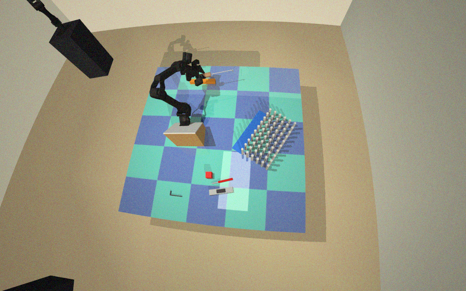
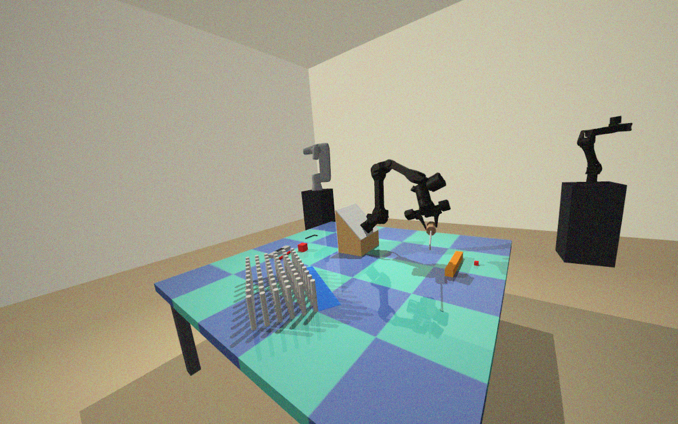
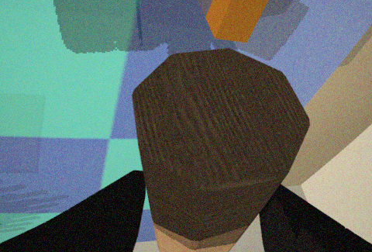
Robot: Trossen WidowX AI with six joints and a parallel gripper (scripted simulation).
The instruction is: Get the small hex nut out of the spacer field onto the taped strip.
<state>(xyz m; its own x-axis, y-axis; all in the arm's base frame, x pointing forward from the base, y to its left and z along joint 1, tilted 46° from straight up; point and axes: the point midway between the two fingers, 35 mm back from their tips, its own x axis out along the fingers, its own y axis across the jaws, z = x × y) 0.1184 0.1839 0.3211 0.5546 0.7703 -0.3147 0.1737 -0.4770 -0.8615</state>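
My gripper tip is 100 mm short of the wooden-handled pick and 20 mm to the right of it. From my gripper tip the other things lie so: orange block 60 mm behind, 90 mm to the left, 170 mm below; then small red cube 110 mm behind, 170 mm to the left, 170 mm below; then blue taped strip 320 mm ahead, 390 mm to the right, 180 mm below.
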